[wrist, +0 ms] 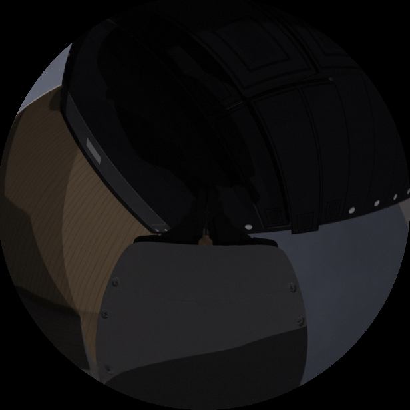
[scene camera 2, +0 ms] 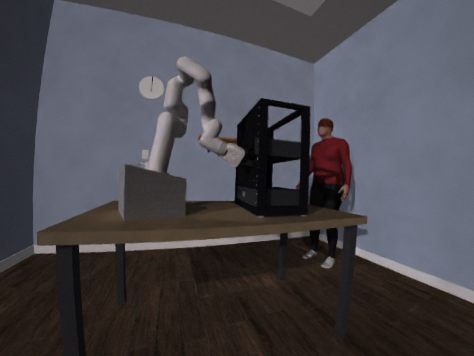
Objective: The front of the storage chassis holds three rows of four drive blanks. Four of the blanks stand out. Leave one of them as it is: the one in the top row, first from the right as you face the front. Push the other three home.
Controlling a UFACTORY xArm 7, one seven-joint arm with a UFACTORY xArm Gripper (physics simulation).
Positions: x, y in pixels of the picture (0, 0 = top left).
Scene:
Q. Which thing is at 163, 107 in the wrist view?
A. A black rack.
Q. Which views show the black rack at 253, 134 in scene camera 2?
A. The wrist view and scene camera 2: all of them.

